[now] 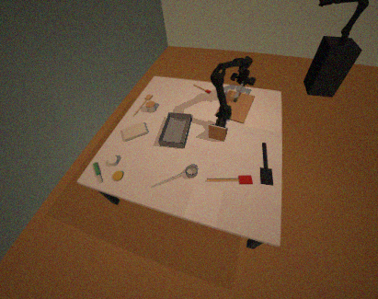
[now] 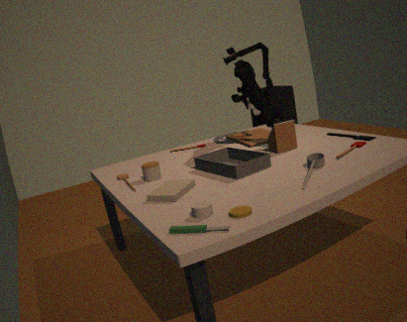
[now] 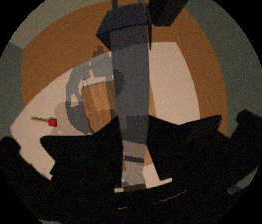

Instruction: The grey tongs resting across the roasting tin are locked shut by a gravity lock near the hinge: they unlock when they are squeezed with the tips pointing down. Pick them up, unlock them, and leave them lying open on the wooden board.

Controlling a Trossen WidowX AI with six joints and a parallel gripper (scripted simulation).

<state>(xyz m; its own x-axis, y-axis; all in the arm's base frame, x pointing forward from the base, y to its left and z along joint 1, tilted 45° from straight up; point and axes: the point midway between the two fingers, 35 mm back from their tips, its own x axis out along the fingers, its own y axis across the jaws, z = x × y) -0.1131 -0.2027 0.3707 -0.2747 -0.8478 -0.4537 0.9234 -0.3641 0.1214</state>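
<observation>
Right now my gripper tip is 4 cm short of the wooden board, 7 cm to the right of it and 15 cm above it. Also, from my gripper tip: red-tipped stick: 35 cm ahead, 11 cm to the right, 15 cm below; then black spatula: 19 cm behind, 63 cm to the left, 16 cm below; then grey roasting tin: 47 cm ahead, 44 cm to the left, 13 cm below.
</observation>
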